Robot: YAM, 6 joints.
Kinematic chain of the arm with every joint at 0, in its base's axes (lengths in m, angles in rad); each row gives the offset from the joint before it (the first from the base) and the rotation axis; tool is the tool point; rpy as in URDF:
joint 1: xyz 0 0 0.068 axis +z
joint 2: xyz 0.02 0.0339 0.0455 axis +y
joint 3: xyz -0.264 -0.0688 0 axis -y
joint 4: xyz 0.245 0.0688 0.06 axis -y
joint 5: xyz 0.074 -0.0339 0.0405 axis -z
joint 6: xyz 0.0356 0 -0.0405 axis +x
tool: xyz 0 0 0 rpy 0 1.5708 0
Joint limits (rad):
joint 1: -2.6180..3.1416
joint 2: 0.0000..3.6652
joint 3: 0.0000..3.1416
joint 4: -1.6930..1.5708
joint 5: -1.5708..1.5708
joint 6: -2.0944..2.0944
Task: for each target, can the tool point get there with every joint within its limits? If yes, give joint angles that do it. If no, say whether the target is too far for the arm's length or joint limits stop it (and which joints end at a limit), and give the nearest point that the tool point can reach.
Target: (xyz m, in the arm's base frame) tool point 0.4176 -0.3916 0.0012
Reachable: yes | joints -0.7073 3.0532 2.1216 1.1922 0.8325 -0.3616
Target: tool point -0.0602 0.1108 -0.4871
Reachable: no: joint limits stop it (at a limit: joint 2) | nearest point -0.0750 0.1380 -0.3686 | short by 0.123 m
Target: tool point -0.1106 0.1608 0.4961
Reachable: yes | joints 2.3268 1.1279 1.1289 1.1144 0.9960 1.6262
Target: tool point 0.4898 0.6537 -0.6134
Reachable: no: too far | nearest point 0.2989 0.3990 -0.2802 | short by 0.461 m
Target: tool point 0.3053 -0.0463 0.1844
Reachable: yes | joints -0.2071 1.6582 1.0467 -0.6674 -0.5139 0.3919
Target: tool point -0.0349 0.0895 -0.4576
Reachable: no: joint limits stop it (at a limit: joint 2) | nearest point -0.0472 0.1210 -0.3603 | short by 0.103 m
